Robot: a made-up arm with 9 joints. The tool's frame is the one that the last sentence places. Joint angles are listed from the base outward.
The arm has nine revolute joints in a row. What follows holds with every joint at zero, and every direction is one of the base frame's.
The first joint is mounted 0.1 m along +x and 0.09 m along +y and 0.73 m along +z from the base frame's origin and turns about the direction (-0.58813, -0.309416, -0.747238).
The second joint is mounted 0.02 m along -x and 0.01 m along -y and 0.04 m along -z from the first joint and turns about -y.
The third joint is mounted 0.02 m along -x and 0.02 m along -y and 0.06 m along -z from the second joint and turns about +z.
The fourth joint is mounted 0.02 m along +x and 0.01 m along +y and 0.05 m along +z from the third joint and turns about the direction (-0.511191, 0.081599, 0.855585).
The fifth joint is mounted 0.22 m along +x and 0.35 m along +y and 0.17 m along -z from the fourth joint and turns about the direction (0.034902, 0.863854, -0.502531).
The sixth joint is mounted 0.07 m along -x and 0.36 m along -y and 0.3 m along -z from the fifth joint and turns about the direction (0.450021, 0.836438, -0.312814).
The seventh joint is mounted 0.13 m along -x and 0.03 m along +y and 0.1 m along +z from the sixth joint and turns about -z.
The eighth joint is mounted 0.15 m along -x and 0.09 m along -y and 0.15 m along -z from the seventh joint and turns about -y.
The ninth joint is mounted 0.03 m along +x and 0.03 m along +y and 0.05 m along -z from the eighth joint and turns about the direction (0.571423, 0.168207, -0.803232).
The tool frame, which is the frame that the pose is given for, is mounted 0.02 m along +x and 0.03 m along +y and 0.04 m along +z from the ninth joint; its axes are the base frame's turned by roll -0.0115, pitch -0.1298 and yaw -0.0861 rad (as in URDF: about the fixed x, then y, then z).
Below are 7 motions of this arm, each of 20 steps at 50 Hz.
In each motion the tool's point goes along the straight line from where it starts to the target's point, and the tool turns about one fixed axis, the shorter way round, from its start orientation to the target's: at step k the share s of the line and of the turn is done. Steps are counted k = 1, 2, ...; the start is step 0. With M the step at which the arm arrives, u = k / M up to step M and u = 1 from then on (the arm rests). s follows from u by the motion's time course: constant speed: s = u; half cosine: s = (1 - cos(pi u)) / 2; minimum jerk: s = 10 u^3 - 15 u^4 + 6 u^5.
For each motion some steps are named. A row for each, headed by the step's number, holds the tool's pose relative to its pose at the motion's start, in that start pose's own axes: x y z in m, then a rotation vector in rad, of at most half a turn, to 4 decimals.
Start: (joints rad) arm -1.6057 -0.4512 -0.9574 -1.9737 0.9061 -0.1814 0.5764 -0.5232 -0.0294
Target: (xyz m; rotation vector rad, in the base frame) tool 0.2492 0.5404 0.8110 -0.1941 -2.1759 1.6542
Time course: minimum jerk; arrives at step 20
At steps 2, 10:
2: 0.0000 -0.0015 0.0002 -0.0026 0.0016 -0.0041
10: 0.0002 -0.0890 0.0131 -0.1507 0.0957 -0.2389

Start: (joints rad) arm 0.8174 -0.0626 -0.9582 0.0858 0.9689 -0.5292 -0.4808 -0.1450 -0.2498
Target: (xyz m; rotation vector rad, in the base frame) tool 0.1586 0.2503 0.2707 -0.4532 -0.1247 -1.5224
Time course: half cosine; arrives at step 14
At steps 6, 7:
6: 0.0198 -0.0113 -0.0133 0.0125 -0.1134 -0.1577
7: 0.0255 -0.0145 -0.0172 0.0160 -0.1459 -0.2028

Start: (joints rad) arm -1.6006 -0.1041 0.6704 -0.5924 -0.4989 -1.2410 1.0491 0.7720 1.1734
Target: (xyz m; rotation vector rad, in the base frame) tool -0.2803 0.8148 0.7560 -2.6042 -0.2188 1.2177
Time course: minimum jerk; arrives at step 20
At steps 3, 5, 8, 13, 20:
3: -0.0032 -0.0032 -0.0103 0.0109 0.0036 -0.0065
5: -0.0123 -0.0125 -0.0401 0.0422 0.0140 -0.0253
8: -0.0377 -0.0382 -0.1230 0.1295 0.0430 -0.0775
13: -0.0909 -0.0920 -0.2964 0.3119 0.1036 -0.1867
20: -0.1188 -0.1203 -0.3875 0.4079 0.1354 -0.2441

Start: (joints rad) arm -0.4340 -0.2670 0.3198 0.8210 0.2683 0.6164 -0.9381 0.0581 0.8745
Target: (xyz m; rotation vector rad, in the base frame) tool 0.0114 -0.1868 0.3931 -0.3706 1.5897 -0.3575
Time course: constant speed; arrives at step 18
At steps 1, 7, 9, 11, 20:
1: -0.0076 -0.0008 -0.0017 0.0300 0.0198 -0.0538
7: -0.0532 -0.0058 -0.0122 0.2097 0.1384 -0.3768
9: -0.0684 -0.0075 -0.0157 0.2696 0.1779 -0.4845
11: -0.0835 -0.0091 -0.0192 0.3295 0.2175 -0.5922
20: -0.1367 -0.0149 -0.0313 0.5392 0.3559 -0.9690

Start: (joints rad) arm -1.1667 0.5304 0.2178 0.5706 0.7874 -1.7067 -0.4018 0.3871 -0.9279
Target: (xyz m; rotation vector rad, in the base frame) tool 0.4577 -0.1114 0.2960 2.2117 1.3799 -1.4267
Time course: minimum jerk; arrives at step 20
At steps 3, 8, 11, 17, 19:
3: -0.0107 -0.0035 0.0023 0.0126 0.0104 0.0344
8: -0.1274 -0.0415 0.0274 0.1508 0.1235 0.4107
11: -0.2380 -0.0775 0.0513 0.2817 0.2308 0.7673
17: -0.3907 -0.1271 0.0842 0.4623 0.3788 1.2592
19: -0.4009 -0.1305 0.0864 0.4744 0.3887 1.2921

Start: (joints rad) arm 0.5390 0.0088 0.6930 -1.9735 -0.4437 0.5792 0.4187 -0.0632 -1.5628
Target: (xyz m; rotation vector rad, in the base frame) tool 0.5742 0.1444 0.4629 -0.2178 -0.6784 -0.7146
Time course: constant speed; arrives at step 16
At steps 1, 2, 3, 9, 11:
1: 0.0110 0.0018 0.0028 -0.0101 -0.0198 -0.0104
2: 0.0221 0.0036 0.0056 -0.0202 -0.0395 -0.0208
3: 0.0331 0.0054 0.0085 -0.0302 -0.0593 -0.0313
9: 0.0993 0.0163 0.0254 -0.0907 -0.1779 -0.0938
11: 0.1214 0.0199 0.0310 -0.1109 -0.2175 -0.1147

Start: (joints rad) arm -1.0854 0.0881 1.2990 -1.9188 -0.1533 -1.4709 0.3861 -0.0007 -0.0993
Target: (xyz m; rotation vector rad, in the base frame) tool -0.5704 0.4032 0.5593 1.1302 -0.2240 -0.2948
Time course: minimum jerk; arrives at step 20
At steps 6, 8, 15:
6: -0.0007 -0.0026 0.0395 0.0520 0.0383 -0.0401
8: -0.0013 -0.0050 0.0769 0.1011 0.0746 -0.0780
15: -0.0036 -0.0142 0.2171 0.2856 0.2108 -0.2202

